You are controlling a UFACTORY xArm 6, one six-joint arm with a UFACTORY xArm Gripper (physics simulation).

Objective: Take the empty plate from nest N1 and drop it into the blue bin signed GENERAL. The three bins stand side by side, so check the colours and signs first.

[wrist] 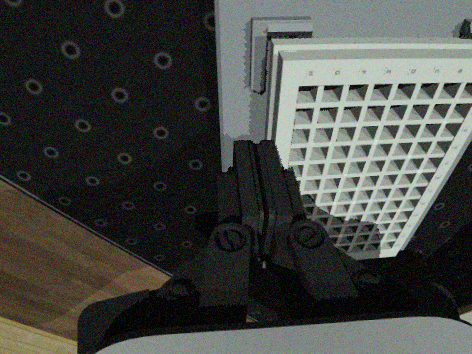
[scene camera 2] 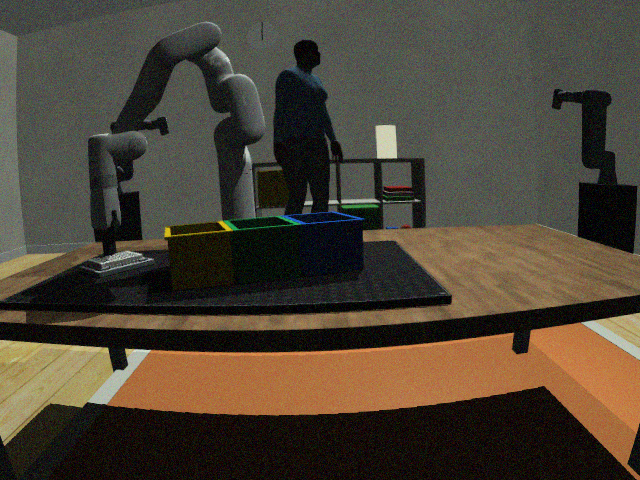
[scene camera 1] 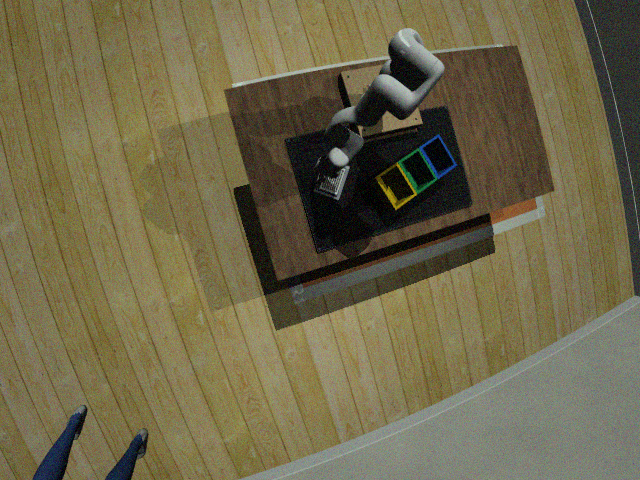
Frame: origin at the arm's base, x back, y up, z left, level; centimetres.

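Where they show: gripper, fingertip midpoint: (wrist: 250, 166) (scene camera 2: 110, 256) (scene camera 1: 322, 172).
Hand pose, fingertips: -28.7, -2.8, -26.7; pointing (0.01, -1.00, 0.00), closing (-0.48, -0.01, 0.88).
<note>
After its pixels a point has its place, as x, y, z.
A white gridded plate (scene camera 1: 332, 181) @(-33.2, -3.4, -22.9) (scene camera 2: 119, 259) @(-34.5, -2.4, -19.7) (wrist: 370, 145) @(-29.7, -2.5, -21.9) lies in a light grey nest (scene camera 1: 327, 195) @(-39.1, -3.9, -25.9) (scene camera 2: 98, 273) @(-41.7, -4.0, -21.4) (wrist: 232, 65) @(-24.7, -3.8, -25.5) on the dark mat. My gripper (scene camera 2: 109, 252) @(-28.7, -2.8, -26.7) (wrist: 250, 166) @(-28.7, -2.8, -26.7) is shut with nothing between its fingers. In the wrist view its fingertips are at the plate's left edge, over the nest's rim; whether they touch is unclear. In scene camera 1 the arm hides the gripper. The blue bin (scene camera 1: 453, 167) @(-32.8, 5.1, 33.9) (scene camera 2: 330, 248) @(-34.7, -0.2, 29.4) is the farthest of three from the gripper and looks empty from above. No sign can be read on it.
A green bin (scene camera 1: 433, 184) (scene camera 2: 266, 253) and a yellow bin (scene camera 1: 406, 203) (scene camera 2: 201, 260) adjoin the blue bin in a row, the yellow nearest the gripper. The black mat (scene camera 1: 330, 240) @(-59.2, -5.0, -26.9) (scene camera 2: 403, 289) @(-46.8, -5.0, 42.9) lies on the wooden table (scene camera 1: 506, 129) @(-12.0, -6.3, 80.9) (scene camera 2: 516, 263) @(-24.8, -6.3, 70.6). A person (scene camera 2: 302, 108) stands behind the table.
</note>
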